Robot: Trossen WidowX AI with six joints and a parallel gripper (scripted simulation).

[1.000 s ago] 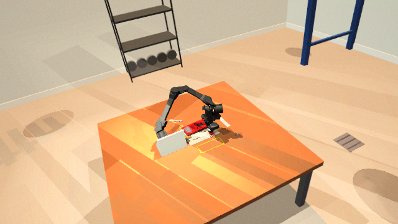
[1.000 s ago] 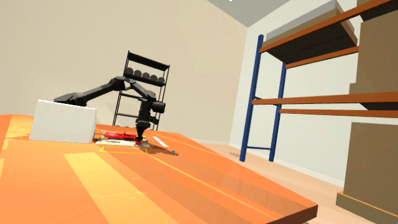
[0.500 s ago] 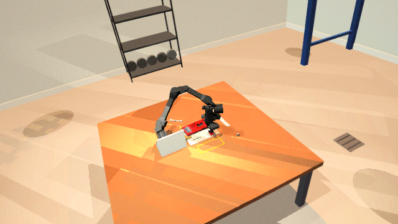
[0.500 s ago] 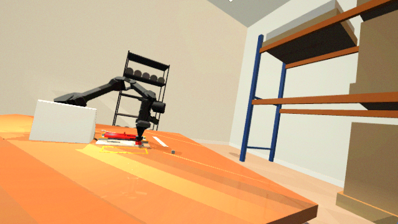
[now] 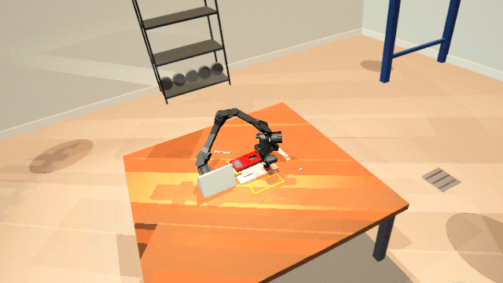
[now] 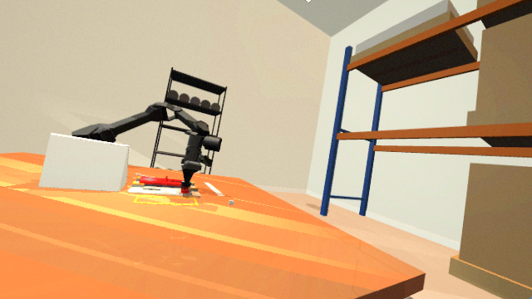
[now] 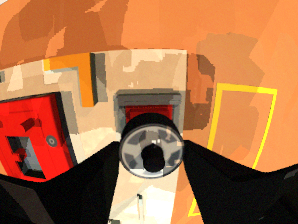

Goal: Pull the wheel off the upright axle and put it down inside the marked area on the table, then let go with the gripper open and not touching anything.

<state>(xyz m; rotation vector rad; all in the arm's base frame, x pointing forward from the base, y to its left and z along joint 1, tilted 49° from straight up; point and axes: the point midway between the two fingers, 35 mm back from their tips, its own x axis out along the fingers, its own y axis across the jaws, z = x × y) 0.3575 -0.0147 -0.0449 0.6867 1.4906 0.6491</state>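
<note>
My gripper tip is now right at the black wheel. Also, from my gripper tip: white cube: 16 cm ahead, 13 cm to the right, 3 cm below; white strip: 16 cm ahead, 15 cm to the left, 4 cm below.
</note>
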